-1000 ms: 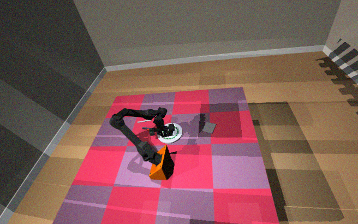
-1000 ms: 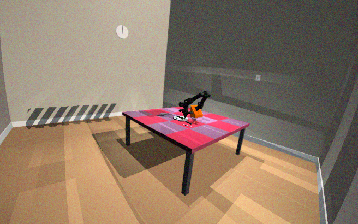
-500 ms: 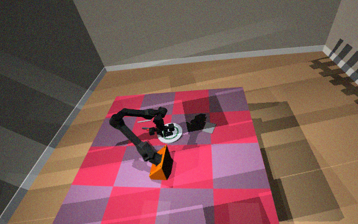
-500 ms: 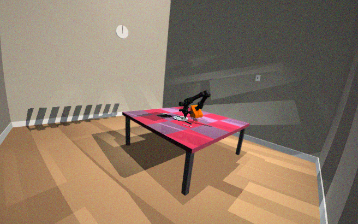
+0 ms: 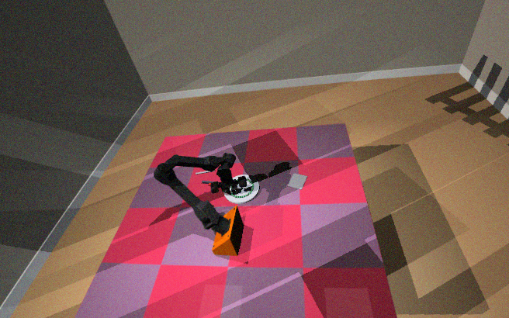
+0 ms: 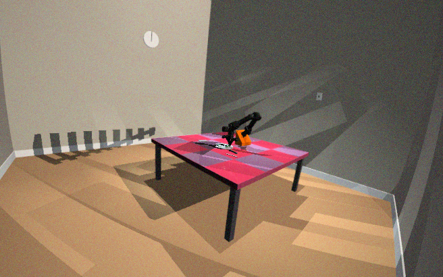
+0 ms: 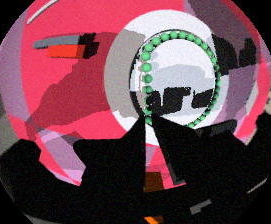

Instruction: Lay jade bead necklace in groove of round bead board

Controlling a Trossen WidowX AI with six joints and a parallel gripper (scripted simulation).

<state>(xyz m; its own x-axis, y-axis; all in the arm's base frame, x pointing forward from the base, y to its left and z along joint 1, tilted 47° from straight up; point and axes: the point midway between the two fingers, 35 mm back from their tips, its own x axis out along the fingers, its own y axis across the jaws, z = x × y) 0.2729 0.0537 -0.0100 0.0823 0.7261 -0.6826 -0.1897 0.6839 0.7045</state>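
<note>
Right now the round white bead board is 5 cm ahead of my gripper tip, 4 cm to the right of it and 1 cm below it. From my gripper tip the other things lie so: red-handled tool: 13 cm to the left, 9 cm ahead, 1 cm below; then flat grey pad: 36 cm to the right, 8 cm ahead, 1 cm below; then thin white rod: 20 cm to the left, 20 cm ahead, 1 cm below.
</note>
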